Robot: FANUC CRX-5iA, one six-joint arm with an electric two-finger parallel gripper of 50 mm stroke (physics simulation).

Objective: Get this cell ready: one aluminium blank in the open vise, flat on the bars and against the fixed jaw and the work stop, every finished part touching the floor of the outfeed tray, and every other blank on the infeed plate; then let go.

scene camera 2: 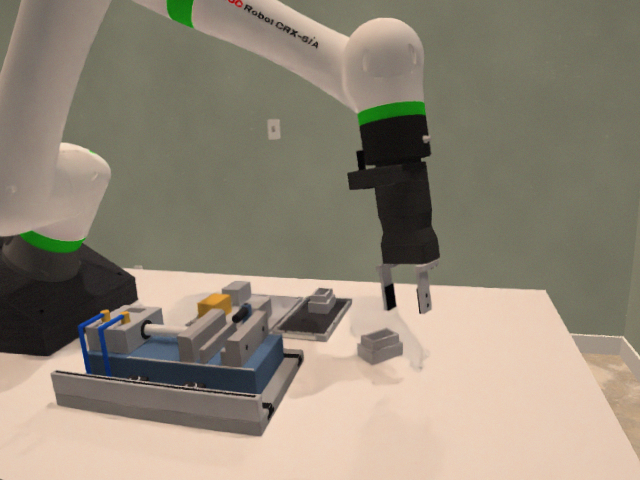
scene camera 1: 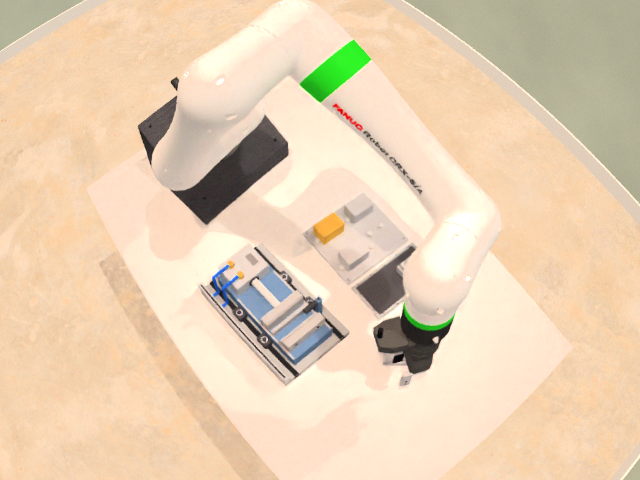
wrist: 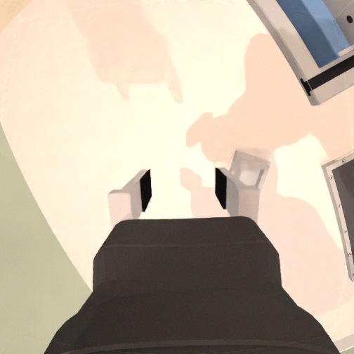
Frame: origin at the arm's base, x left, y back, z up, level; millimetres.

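Where they show: gripper, fingertip midpoint: [scene camera 2: 407, 310] [scene camera 1: 400, 372]; arm's base at its link origin: [scene camera 2: 41, 260].
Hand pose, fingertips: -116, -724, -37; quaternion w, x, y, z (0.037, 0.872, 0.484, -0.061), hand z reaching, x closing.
Observation:
Things, the pixels of their top centre, and the offset from my fingertips, as dx, dy, dz.
- grey finished part at its top centre: [scene camera 2: 379, 334] [scene camera 1: 398, 353] +48, +42, -61
- infeed plate at its top centre: [scene camera 2: 247, 309] [scene camera 1: 356, 236] +205, +317, -87
- orange block at its top centre: [scene camera 2: 214, 299] [scene camera 1: 329, 224] +166, +369, -52
- dark work stop at its top centre: [scene camera 2: 240, 310] [scene camera 1: 310, 305] -21, +239, +1
My gripper [scene camera 1: 400, 369] [scene camera 2: 406, 303] [wrist: 182, 181] is open and empty, above the table. A grey finished part [scene camera 2: 379, 348] [wrist: 249, 169] with a raised hollow top stands on the table, below and to one side of the fingers; the right finger partly covers it in the wrist view. Another finished part [scene camera 2: 321, 302] is in the dark outfeed tray [scene camera 1: 378, 293] [scene camera 2: 298, 324]; the arm mostly hides it in scene camera 1. Two grey blanks [scene camera 1: 358, 208] [scene camera 1: 354, 256] are on the infeed plate [scene camera 1: 390, 238]. The vise is open between its moving jaw [scene camera 1: 281, 308] [scene camera 2: 199, 338] and fixed jaw [scene camera 1: 303, 330] [scene camera 2: 242, 343].
An orange block [scene camera 1: 328, 228] [scene camera 2: 214, 304] is also on the infeed plate. The dark work stop [scene camera 1: 310, 306] [scene camera 2: 240, 313] rises beside the jaws. Blue hoses [scene camera 1: 225, 285] [scene camera 2: 104, 341] stick up at the vise's far end. The tray lies between the plate and the gripper.

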